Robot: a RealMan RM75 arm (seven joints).
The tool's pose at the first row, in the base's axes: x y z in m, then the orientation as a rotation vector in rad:
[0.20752, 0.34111, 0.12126, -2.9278, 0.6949, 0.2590]
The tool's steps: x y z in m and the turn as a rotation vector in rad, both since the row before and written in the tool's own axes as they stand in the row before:
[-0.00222, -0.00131, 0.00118, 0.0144, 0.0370, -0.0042]
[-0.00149, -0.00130, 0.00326, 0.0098, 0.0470, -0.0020]
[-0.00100, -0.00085, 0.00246, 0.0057, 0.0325, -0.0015]
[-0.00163, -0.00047, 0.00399, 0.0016, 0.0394, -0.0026]
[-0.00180, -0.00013, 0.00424, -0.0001, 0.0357, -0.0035]
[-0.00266, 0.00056, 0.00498, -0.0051, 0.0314, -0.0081]
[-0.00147, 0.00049, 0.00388, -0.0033, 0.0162, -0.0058]
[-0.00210, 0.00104, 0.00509, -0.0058, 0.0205, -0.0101]
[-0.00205, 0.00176, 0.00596, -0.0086, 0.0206, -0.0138]
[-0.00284, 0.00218, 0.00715, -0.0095, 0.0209, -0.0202]
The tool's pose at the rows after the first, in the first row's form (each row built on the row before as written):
[0.20600, 0.34342, 0.12064, -2.9271, 0.6927, 0.1991]
[0.20495, 0.34572, 0.11779, -2.9317, 0.6953, 0.1267]
[0.20431, 0.34726, 0.11556, -2.9350, 0.6969, 0.0770]
[0.20298, 0.34893, 0.11178, -2.9433, 0.6983, 0.0184]
[0.20149, 0.35034, 0.10765, -2.9518, 0.6979, -0.0345]
[0.19910, 0.35153, 0.10265, -2.9651, 0.6911, -0.0800]
[0.19785, 0.35206, 0.09870, -2.9730, 0.6853, -0.1035]
[0.19595, 0.35241, 0.09344, -2.9853, 0.6741, -0.1331]
[0.19396, 0.35205, 0.08721, -3.0013, 0.6580, -0.1624]
[0.19133, 0.35156, 0.07968, -3.0202, 0.6323, -0.1925]

